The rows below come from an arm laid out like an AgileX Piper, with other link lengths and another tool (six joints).
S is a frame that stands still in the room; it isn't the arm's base.
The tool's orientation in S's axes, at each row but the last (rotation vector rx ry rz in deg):
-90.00 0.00 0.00
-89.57 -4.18 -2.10
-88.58 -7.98 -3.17
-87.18 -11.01 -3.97
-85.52 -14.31 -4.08
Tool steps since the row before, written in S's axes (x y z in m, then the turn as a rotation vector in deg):
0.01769 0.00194 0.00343 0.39 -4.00 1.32
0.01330 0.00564 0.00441 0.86 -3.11 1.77
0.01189 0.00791 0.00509 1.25 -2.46 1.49
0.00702 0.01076 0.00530 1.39 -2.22 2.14
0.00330 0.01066 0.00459 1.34 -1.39 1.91
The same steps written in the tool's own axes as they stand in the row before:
0.01769 -0.00343 0.00194 0.39 -1.32 -4.00
0.01370 -0.00343 0.00535 0.91 -1.73 -3.12
0.01283 -0.00338 0.00734 1.30 -1.39 -2.50
0.00859 -0.00352 0.01034 1.56 -1.99 -2.24
0.00530 -0.00295 0.01043 1.55 -1.71 -1.43

